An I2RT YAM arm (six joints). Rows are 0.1 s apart.
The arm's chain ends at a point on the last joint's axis. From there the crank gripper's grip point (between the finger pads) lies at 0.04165 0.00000 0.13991 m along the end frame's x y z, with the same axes.
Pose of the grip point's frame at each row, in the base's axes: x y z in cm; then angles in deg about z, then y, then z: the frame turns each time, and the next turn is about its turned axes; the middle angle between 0 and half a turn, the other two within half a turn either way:
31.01 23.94 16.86 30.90 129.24 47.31
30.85 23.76 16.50 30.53 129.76 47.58
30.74 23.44 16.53 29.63 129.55 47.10
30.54 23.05 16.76 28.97 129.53 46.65
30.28 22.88 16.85 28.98 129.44 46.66
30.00 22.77 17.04 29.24 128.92 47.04
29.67 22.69 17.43 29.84 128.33 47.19
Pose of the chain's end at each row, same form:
24.82 16.67 27.90 30.90 129.24 47.31
24.70 16.56 27.61 30.53 129.76 47.58
24.44 16.35 27.62 29.63 129.55 47.10
24.16 16.05 27.87 28.97 129.53 46.65
23.88 15.87 27.95 28.98 129.44 46.66
23.55 15.66 28.04 29.24 128.92 47.04
23.19 15.45 28.33 29.84 128.33 47.19

